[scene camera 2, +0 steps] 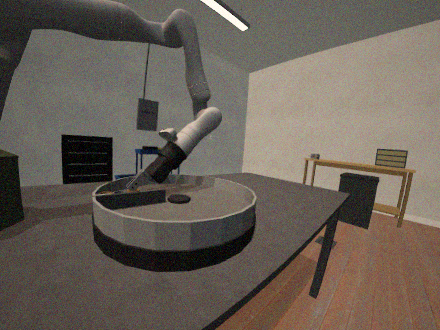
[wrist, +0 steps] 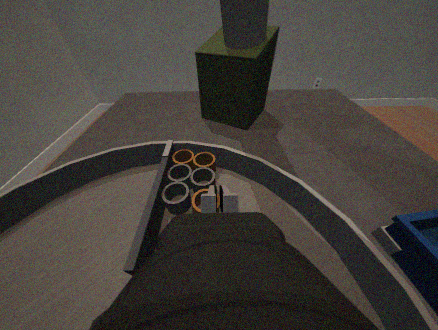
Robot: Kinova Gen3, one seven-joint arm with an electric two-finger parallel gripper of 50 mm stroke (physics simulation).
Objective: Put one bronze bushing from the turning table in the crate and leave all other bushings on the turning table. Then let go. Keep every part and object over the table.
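Frame: origin at the arm's base, x ahead, y left, z up, level; metres.
Seen in the pictures: gripper, fingertip midpoint: [scene camera 2: 129, 189] [wrist: 218, 194]; arm's base, link origin: [wrist: 244, 39].
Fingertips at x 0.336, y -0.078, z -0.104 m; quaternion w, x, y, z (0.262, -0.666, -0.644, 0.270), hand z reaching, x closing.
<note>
Pixels of each thing's top centre, then the offset from my fingertips to it. "spot": a spot on its surface instead. Level surfaces: height alone.
- nearest bronze bushing, top centre: [wrist: 205, 199] 0.007 m ahead, 0.015 m right, 0.003 m up
- blue crate, surface spot: [wrist: 417, 216] spot: 0.029 m ahead, 0.242 m left, 0.028 m down
- dark divider, surface spot: [wrist: 149, 220] spot: 0.032 m ahead, 0.068 m right, 0.009 m up
- dark round hub, top centre: [scene camera 2: 179, 197] 0.116 m ahead, 0.075 m right, 0.017 m down
- tabletop, surface height: 0.078 m down
My gripper [scene camera 2: 131, 187] [wrist: 218, 194] is low inside the turning table [scene camera 2: 175, 234] [wrist: 306, 204], its fingers nearly together and shut on the right wall of the nearest bronze bushing [wrist: 194, 201]. The fingers hide part of that bushing; whether it is raised cannot be told. Two more bronze bushings, a left one [wrist: 173, 157] and a right one [wrist: 215, 160], stand at the far end of the group. Grey bushings, one at middle left [wrist: 168, 173], one at middle right [wrist: 192, 176] and one at near left [wrist: 163, 194], stand between and beside them. A blue crate [wrist: 417, 216] is partly in view at right in the wrist view.
A dark divider [scene camera 2: 135, 200] [wrist: 149, 220] runs along the bushings' left side in the wrist view. The turning table's raised wall surrounds them. A dark round hub [scene camera 2: 178, 199] is at its middle. A green block [scene camera 2: 9, 190] [wrist: 231, 82] with a grey column stands beyond, on the tabletop [scene camera 2: 295, 205] [wrist: 160, 112].
</note>
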